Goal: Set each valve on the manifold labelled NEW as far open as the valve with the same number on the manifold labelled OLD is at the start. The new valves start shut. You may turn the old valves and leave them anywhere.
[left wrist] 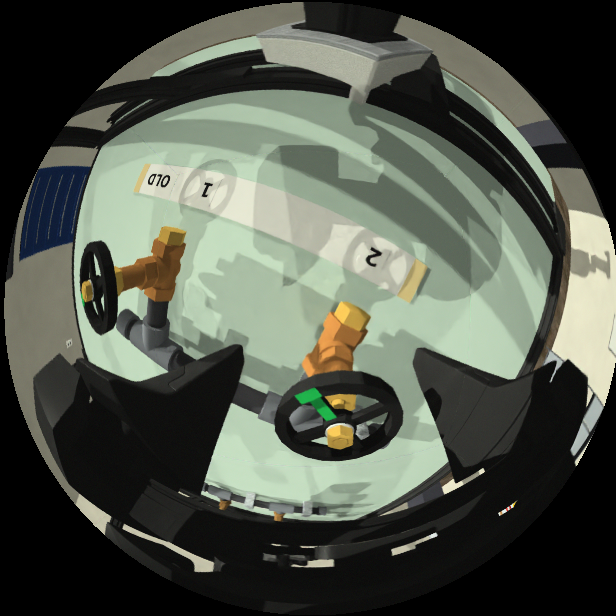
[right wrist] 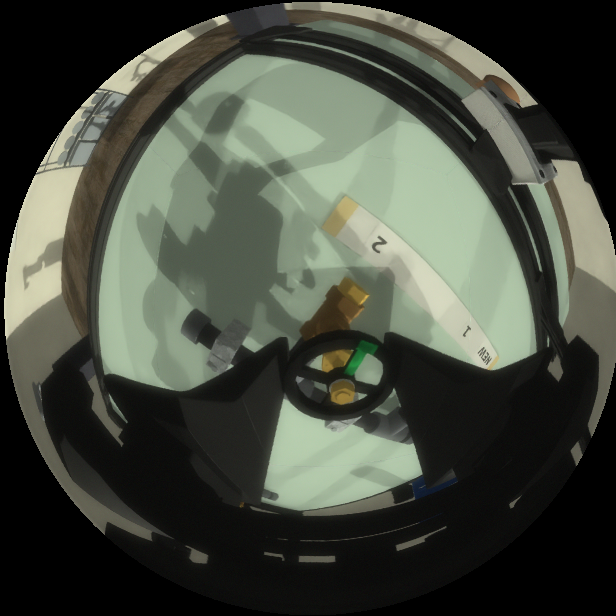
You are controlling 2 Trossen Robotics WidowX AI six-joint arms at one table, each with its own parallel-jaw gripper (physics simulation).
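Note:
In the left wrist view the OLD label strip [left wrist: 275, 221] lies on the green table, with numbers 1 and 2. Old valve 2's black handwheel [left wrist: 337, 414], with a green marker [left wrist: 314, 402] and brass body [left wrist: 339, 339], sits between and below my left gripper's [left wrist: 327, 356] wide-open fingers, which do not touch it. Old valve 1's handwheel [left wrist: 97, 287] stands at the left. In the right wrist view my right gripper [right wrist: 336, 344] is shut on new valve 2's black handwheel [right wrist: 341, 376], whose green marker [right wrist: 359, 355] points up and to the right. The NEW label strip [right wrist: 419, 281] lies beyond.
A grey pipe [left wrist: 152, 339] joins the old valves. A grey pipe end and clamp [right wrist: 218, 339] lie left of the new valve. The other manifold shows small at the bottom of the left wrist view [left wrist: 261, 502]. A dark blue panel [left wrist: 51, 209] is off the table's edge.

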